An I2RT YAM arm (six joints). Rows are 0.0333 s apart.
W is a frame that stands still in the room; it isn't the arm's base.
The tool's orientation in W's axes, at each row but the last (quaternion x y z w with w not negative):
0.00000, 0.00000, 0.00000, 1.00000
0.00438, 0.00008, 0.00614, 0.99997
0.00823, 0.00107, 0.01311, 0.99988
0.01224, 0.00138, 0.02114, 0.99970
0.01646, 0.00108, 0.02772, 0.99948
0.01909, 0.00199, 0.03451, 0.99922
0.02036, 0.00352, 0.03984, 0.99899
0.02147, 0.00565, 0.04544, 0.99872
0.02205, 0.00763, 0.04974, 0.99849
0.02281, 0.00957, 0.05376, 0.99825
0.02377, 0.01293, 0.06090, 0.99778
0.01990, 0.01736, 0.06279, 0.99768
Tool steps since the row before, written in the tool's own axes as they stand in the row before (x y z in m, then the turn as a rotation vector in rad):
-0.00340, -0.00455, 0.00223, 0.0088, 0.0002, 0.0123
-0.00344, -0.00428, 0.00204, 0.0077, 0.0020, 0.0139
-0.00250, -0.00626, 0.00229, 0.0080, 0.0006, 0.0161
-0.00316, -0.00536, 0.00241, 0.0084, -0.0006, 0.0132
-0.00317, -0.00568, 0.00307, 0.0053, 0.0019, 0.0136
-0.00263, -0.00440, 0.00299, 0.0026, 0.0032, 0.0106
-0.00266, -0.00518, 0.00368, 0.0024, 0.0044, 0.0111
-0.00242, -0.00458, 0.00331, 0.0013, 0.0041, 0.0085
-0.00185, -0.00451, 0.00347, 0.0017, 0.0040, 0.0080
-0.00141, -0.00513, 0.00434, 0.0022, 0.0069, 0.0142
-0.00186, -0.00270, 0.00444, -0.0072, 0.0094, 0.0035
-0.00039, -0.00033, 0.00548, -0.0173, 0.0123, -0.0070
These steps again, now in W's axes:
-0.00340, -0.00455, 0.00223, 0.0088, 0.0002, 0.0123
-0.00339, -0.00434, 0.00200, 0.0077, 0.0020, 0.0139
-0.00233, -0.00636, 0.00219, 0.0080, 0.0005, 0.0161
-0.00292, -0.00555, 0.00228, 0.0085, -0.0006, 0.0132
-0.00284, -0.00594, 0.00289, 0.0052, 0.0017, 0.0136
-0.00230, -0.00468, 0.00283, 0.0024, 0.0030, 0.0107
-0.00221, -0.00552, 0.00348, 0.0021, 0.0041, 0.0113
-0.00195, -0.00492, 0.00313, 0.0010, 0.0038, 0.0087
-0.00133, -0.00482, 0.00329, 0.0014, 0.0038, 0.0081
-0.00076, -0.00544, 0.00412, 0.0018, 0.0065, 0.0145
-0.00139, -0.00311, 0.00434, -0.0082, 0.0083, 0.0041
-0.00014, -0.00058, 0.00547, -0.0189, 0.0103, -0.0059

